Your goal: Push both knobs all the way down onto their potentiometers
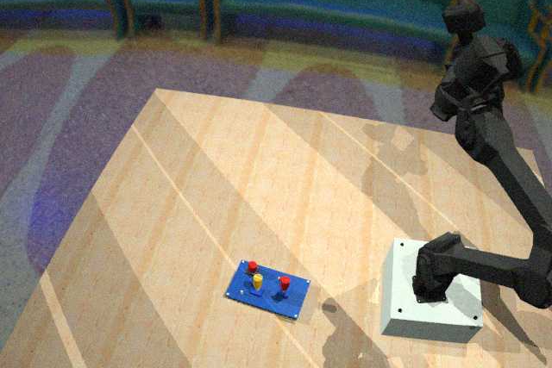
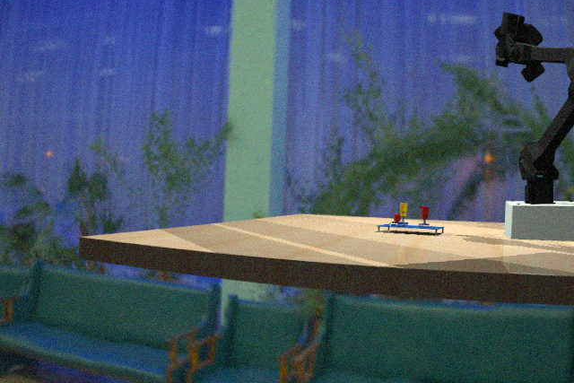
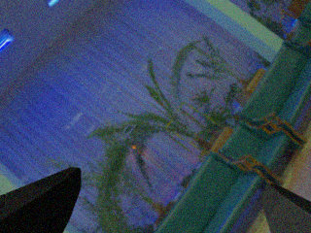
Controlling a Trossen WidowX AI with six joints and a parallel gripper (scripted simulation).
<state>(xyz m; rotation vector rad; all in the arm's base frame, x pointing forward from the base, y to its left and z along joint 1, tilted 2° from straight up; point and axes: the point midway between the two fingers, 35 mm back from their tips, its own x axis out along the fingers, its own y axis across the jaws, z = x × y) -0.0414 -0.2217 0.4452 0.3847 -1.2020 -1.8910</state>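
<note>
Right now my gripper tip is 340 mm short of the red knob, 190 mm to the right of it and 490 mm above it. The rest, counted from my gripper tip: yellow knob (400 mm ahead, 190 mm to the left, 480 mm below).
</note>
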